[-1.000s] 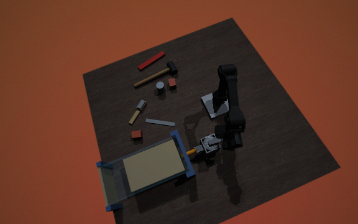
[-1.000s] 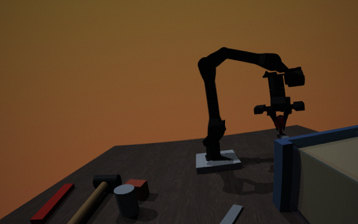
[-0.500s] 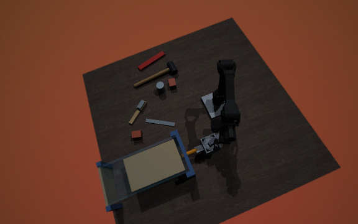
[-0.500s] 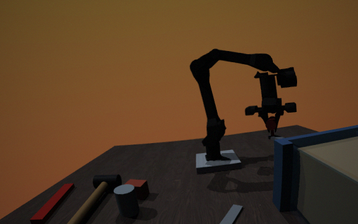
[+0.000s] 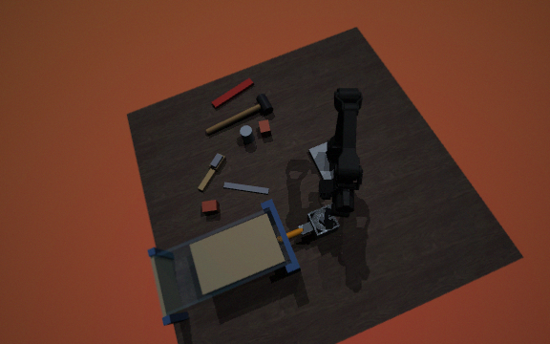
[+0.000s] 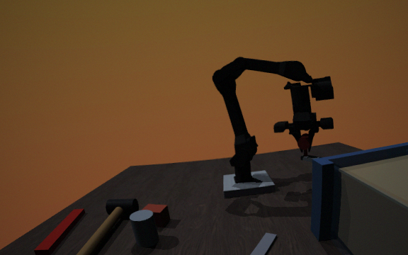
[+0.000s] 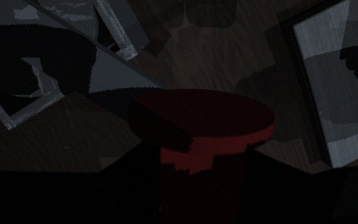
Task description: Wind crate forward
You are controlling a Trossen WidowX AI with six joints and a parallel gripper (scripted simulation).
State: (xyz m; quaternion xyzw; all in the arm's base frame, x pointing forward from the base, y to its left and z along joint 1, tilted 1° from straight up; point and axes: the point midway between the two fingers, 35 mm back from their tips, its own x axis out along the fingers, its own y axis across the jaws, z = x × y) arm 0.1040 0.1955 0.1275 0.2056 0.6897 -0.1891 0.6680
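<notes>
My gripper tip is now 3 cm short of the winch handle, 2 cm to the right of it and 1 cm above it. Round my gripper tip: red knob (2 cm above); then blue steel frame (25 cm ahead, 4 cm to the left, 1 cm below); then winch (8 cm below, 7 cm ahead, 4 cm to the left).
</notes>
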